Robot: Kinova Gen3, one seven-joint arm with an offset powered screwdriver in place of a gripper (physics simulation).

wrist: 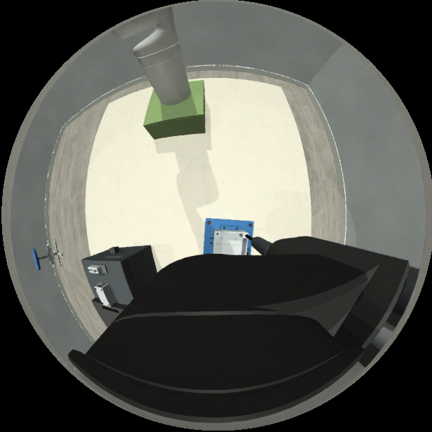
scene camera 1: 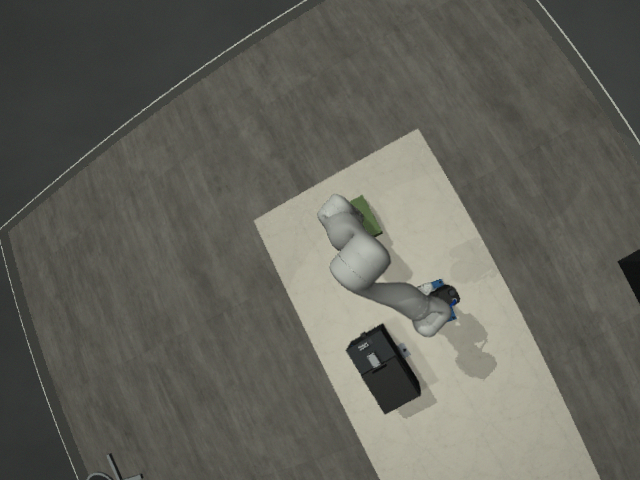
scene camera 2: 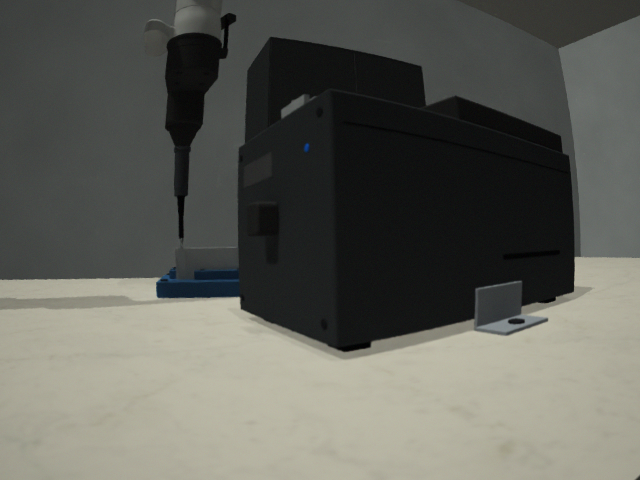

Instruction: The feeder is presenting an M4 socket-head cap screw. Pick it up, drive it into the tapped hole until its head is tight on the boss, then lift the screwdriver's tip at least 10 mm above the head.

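Note:
My gripper, the screwdriver (scene camera 2: 180, 238) (wrist: 247, 236), points straight down over a corner of the white housing (scene camera 2: 211, 257) (wrist: 227, 241). A small light-coloured screw (scene camera 2: 181, 242) shows at the bit's tip in scene camera 2, upright, with its lower end at the housing's top. The tapped hole and the screw's fit in it are too small to tell. The housing sits on a blue fixture plate (scene camera 1: 438, 283) (scene camera 2: 199, 289) (wrist: 229, 221). In scene camera 1 the arm hides the tip. The black screw feeder (scene camera 1: 392, 384) (scene camera 2: 444, 217) (wrist: 111, 265) stands apart from the fixture.
A grey angle bracket (scene camera 1: 404, 350) (scene camera 2: 497, 304) stands beside the feeder. The arm's base is on a green block (scene camera 1: 366, 215) (wrist: 175, 127). The pale table top (scene camera 1: 496, 413) (scene camera 2: 155, 403) (wrist: 255, 150) carries the feeder, fixture and arm.

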